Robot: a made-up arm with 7 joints. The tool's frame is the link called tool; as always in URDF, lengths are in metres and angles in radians.
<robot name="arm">
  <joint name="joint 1" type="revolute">
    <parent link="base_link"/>
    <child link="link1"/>
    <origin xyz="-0.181 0.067 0.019" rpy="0 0 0"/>
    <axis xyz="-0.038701 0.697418 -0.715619"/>
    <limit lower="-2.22" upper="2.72"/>
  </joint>
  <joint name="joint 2" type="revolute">
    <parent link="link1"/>
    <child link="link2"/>
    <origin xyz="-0.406 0.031 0.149" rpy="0 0 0"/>
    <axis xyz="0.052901 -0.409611 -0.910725"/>
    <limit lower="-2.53" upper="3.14"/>
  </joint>
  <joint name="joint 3" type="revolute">
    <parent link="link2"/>
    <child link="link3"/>
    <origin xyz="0.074 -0.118 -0.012" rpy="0 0 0"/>
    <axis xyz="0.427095 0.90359 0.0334"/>
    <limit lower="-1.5" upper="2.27"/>
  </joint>
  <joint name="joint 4" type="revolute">
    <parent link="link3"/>
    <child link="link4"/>
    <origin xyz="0.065 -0.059 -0.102" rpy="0 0 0"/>
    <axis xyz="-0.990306 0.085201 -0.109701"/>
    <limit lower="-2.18" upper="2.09"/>
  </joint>
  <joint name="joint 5" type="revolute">
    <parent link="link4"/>
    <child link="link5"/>
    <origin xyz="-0.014 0.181 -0.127" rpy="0 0 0"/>
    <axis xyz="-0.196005 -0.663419 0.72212"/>
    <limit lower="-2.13" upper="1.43"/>
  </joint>
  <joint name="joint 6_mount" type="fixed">
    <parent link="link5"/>
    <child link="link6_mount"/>
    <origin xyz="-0.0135 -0.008 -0.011" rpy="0 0 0"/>
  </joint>
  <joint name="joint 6" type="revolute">
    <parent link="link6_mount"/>
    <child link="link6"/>
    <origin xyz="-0.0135 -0.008 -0.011" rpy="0 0 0"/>
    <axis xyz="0 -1 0"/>
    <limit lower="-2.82" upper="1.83"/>
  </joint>
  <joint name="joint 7" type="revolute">
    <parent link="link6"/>
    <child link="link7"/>
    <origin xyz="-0.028 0.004 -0.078" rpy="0 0 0"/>
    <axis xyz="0 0 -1"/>
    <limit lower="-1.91" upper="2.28"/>
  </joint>
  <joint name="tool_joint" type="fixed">
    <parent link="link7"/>
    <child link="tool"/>
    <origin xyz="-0.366 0.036 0.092" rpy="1.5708 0 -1.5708"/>
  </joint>
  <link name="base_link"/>
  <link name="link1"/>
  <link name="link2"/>
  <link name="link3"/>
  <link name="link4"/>
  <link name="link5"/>
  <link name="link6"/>
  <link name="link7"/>
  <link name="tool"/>
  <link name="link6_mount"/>
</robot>
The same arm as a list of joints. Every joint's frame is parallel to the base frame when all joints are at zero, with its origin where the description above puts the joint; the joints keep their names.
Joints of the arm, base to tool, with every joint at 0 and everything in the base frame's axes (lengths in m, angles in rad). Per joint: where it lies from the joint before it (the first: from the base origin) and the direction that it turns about. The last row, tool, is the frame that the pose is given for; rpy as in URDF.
joint 1: offset -0.1810 0.0670 0.0190 axis -0.038701 0.697418 -0.715619
joint 2: offset -0.4060 0.0310 0.1490 axis 0.052901 -0.409611 -0.910725
joint 3: offset 0.0740 -0.1180 -0.0120 axis 0.427095 0.90359 0.0334
joint 4: offset 0.0650 -0.0590 -0.1020 axis -0.990306 0.085201 -0.109701
joint 5: offset -0.0140 0.1810 -0.1270 axis -0.196005 -0.663419 0.72212
joint 6: offset -0.0270 -0.0160 -0.0220 axis -y
joint 7: offset -0.0280 0.0040 -0.0780 axis -z
tool: offset -0.3660 0.0360 0.0920 rpy 1.5708 0.0000 -1.5708
Joint limits (rad, base to tool): -2.2200..2.7200 -2.5300..3.1400 -1.5000..2.2700 -2.1800..2.0900 -2.1300..1.4300 -2.8200..1.8300 -1.9100..2.2800

